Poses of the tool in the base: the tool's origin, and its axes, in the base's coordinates. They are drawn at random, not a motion.
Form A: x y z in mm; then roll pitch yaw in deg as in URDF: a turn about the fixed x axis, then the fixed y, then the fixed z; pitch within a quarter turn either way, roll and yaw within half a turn.
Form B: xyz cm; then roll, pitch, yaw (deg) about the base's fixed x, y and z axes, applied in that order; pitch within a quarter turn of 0, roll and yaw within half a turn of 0. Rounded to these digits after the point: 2 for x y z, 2 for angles.
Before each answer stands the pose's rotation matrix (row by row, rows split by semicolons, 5 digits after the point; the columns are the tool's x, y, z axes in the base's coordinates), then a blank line. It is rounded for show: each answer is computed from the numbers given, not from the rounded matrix.
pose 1, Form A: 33.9 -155.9 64.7 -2.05 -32.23 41.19
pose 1, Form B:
0.63658 -0.64378 -0.42464; 0.55708 0.76461 -0.32408; 0.53332 -0.03026 0.84537

3.39 -15.59 6.47 -2.05 -32.23 41.19
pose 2, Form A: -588.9 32.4 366.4 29.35 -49.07 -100.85
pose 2, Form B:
-0.12332 0.92577 -0.35742; -0.64342 0.19961 0.73903; 0.75551 0.32111 0.57104

-58.89 3.24 36.64 29.35 -49.07 -100.85
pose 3, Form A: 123.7 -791.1 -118.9 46.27 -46.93 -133.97
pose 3, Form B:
-0.47412 0.86400 -0.16946; -0.49148 -0.10001 0.86513; 0.73052 0.49346 0.47206

12.37 -79.11 -11.89 46.27 -46.93 -133.97
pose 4, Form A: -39.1 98.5 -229.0 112.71 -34.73 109.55
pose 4, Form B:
-0.27501 0.53967 0.79569; 0.77447 -0.36605 0.51595; 0.56971 0.75813 -0.31729

-3.91 9.85 -22.90 112.71 -34.73 109.55
